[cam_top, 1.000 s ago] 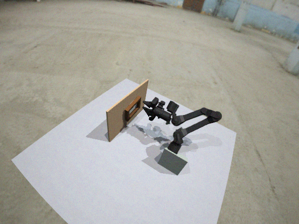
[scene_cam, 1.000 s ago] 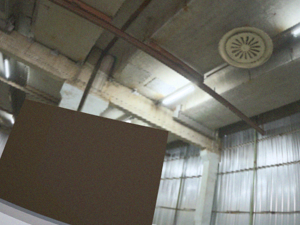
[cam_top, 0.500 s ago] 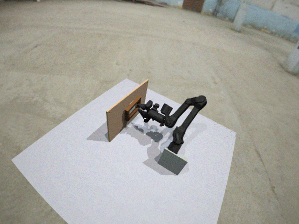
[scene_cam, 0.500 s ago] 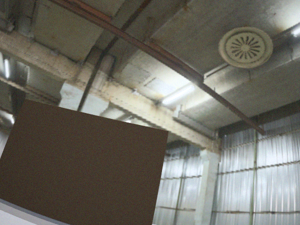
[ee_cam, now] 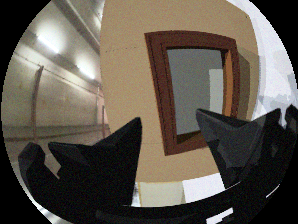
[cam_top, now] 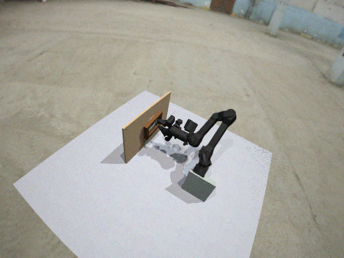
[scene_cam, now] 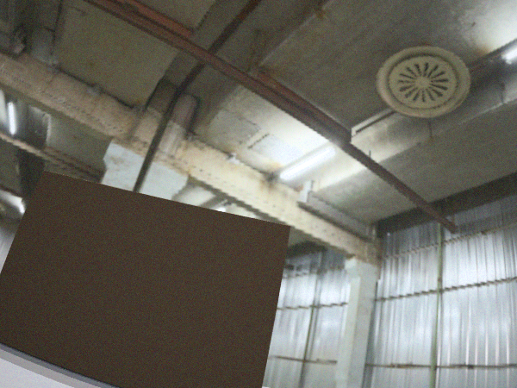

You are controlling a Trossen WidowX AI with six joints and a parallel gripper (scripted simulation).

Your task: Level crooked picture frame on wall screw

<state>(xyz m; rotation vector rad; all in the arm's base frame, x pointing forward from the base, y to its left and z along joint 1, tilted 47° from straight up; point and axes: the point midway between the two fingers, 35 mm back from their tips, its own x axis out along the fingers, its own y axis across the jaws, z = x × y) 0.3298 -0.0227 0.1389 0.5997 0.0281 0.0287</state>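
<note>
The brown wooden picture frame lies 50 mm below my gripper tip, 50 mm ahead of it and 10 mm to the right of it. The rest, counted from my gripper tip: wall board: 70 mm below, 60 mm ahead, 10 mm to the left.
</note>
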